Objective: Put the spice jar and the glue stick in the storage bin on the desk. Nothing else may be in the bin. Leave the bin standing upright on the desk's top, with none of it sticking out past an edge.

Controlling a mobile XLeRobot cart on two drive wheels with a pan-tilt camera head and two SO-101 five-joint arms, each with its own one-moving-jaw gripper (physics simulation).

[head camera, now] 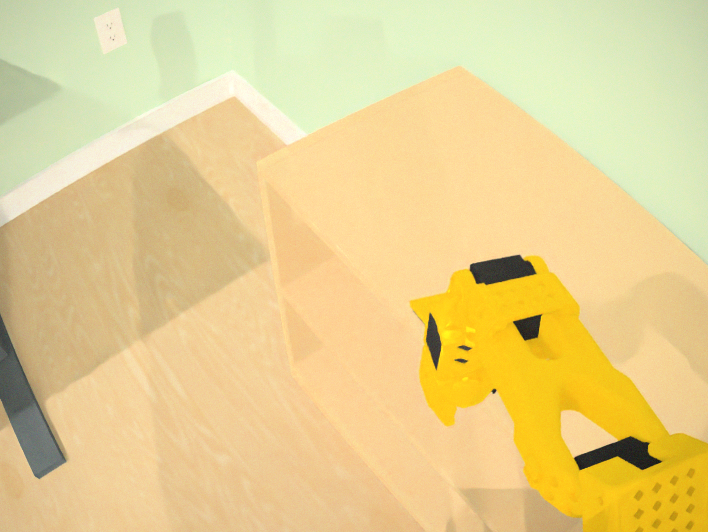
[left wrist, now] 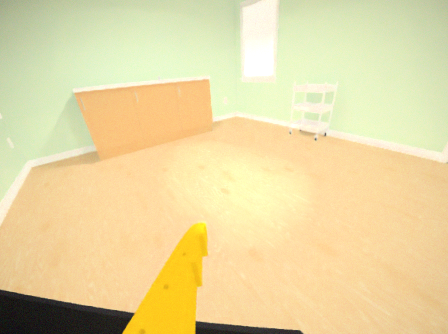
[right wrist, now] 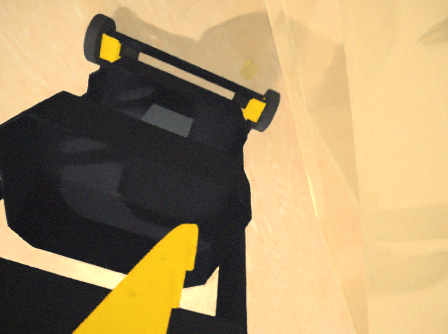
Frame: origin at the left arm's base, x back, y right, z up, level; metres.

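Seen in the pictures: left end effector, tool point: (left wrist: 206, 234); right end effector, tool point: (head camera: 452, 419) (right wrist: 196, 241).
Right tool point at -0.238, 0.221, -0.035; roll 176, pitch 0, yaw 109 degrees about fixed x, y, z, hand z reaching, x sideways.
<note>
A point is followed by its place in that frame, as x, y, z.
The spice jar, the glue stick and the storage bin do not show in these views. The pale wooden desk (head camera: 434, 171) @[-0.622, 0.211, -0.165] (right wrist: 410, 155) @[-0.252, 0.379, -0.165] fills the right part of the head view and the right side of the right wrist view. My right gripper (head camera: 434, 366) (right wrist: 189, 231) is bent downward over the desk's near side in the head view; one notched jaw shows in its wrist view, so it is open, with nothing held. My left gripper (left wrist: 201, 227) shows one notched jaw in its wrist view and is open and empty, facing the room.
The black cart base (right wrist: 165, 175) @[0.025, 0.200, -0.375] with its wheels lies below the right gripper, beside the desk's edge. A dark grey bar (head camera: 34, 423) is at the left of the head view. A wooden cabinet (left wrist: 150, 112) @[2.590, 1.348, -0.262] and a white trolley (left wrist: 314, 107) @[2.786, -0.909, -0.312] stand far off in the left wrist view.
</note>
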